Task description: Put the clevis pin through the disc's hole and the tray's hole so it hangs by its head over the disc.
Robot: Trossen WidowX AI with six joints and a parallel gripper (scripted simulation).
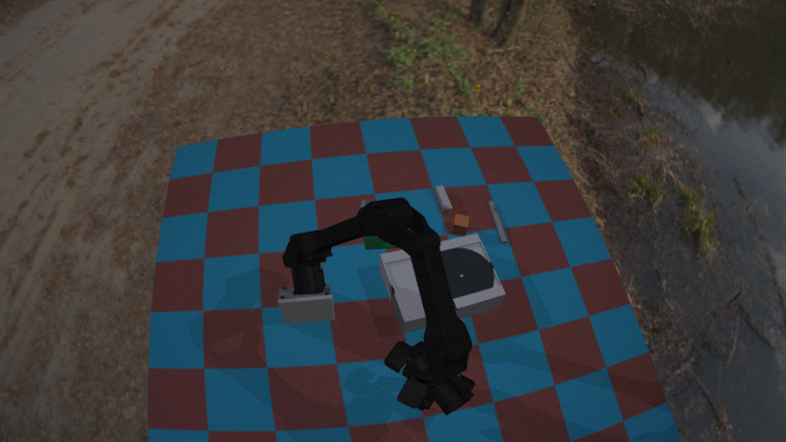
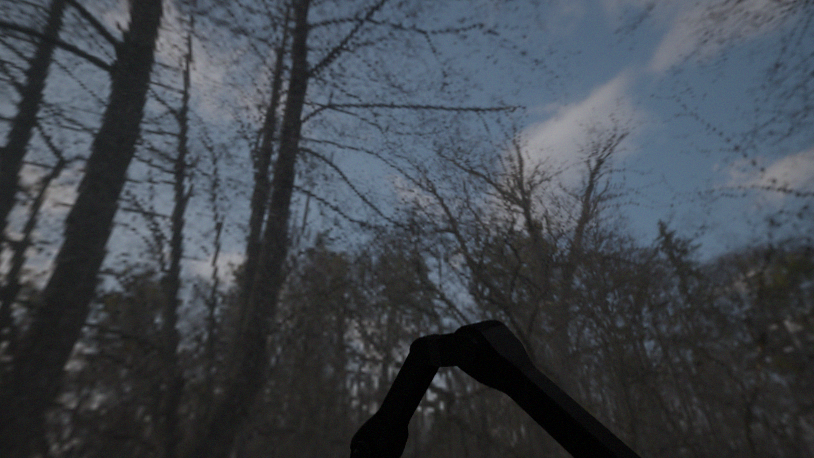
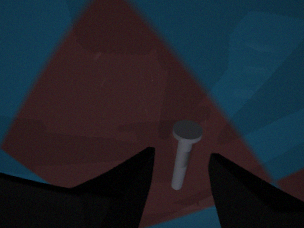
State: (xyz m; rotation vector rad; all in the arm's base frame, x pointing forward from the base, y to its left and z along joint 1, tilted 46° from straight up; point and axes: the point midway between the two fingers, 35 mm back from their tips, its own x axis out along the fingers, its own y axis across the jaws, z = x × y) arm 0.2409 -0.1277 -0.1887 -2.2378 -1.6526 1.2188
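The steel clevis pin lies 1 cm ahead of my gripper tip and 1 cm to the left of it. Round my gripper tip: steel tray: 6 cm ahead, 24 cm to the left, 3 cm above; then flat green piece: 6 cm behind, 41 cm to the left, 1 cm below; then dark round disc: 10 cm ahead, 24 cm to the left, 5 cm above.
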